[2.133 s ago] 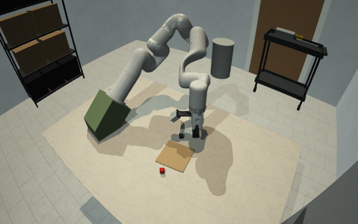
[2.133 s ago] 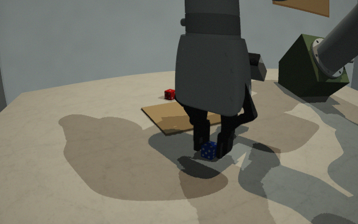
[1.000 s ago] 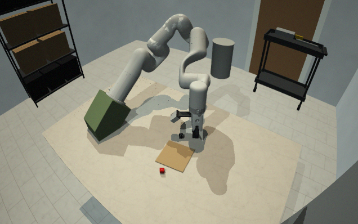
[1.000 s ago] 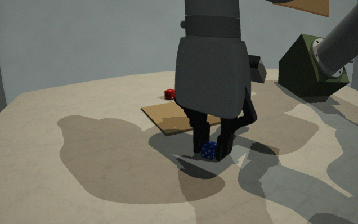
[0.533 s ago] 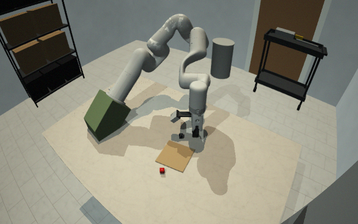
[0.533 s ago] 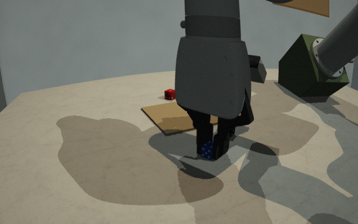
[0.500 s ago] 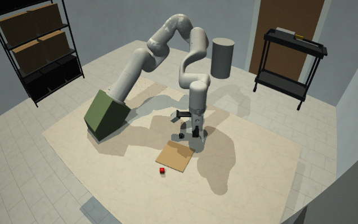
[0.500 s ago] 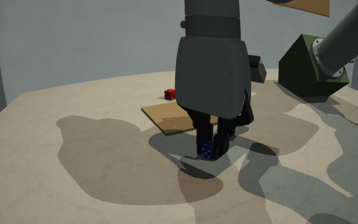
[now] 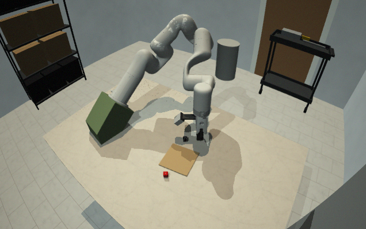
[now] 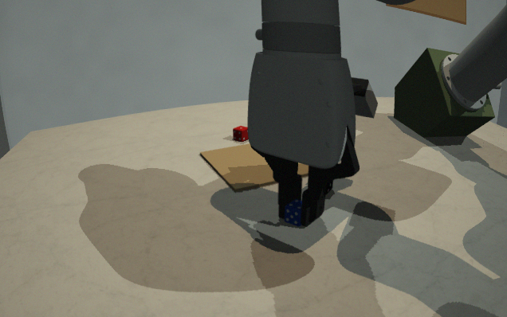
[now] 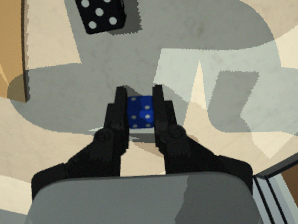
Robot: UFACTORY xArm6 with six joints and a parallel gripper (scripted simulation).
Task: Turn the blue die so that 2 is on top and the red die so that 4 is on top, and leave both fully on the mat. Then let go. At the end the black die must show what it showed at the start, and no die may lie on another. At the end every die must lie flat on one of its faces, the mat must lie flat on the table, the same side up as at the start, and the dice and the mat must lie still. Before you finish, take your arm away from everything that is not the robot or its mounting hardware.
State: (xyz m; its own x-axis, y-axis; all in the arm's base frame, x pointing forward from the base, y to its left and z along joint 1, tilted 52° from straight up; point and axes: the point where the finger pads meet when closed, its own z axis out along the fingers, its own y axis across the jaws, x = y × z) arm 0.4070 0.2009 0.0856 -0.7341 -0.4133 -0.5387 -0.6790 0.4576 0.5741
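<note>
Right now my hand is 4 cm past the black die, 6 cm to the left of it and 1 cm above it. From my hand the other things lie so: blue die 1 cm below; then tan mat 2 cm ahead, 16 cm to the right, 2 cm below; then red die 4 cm ahead, 27 cm to the right, 1 cm below.
</note>
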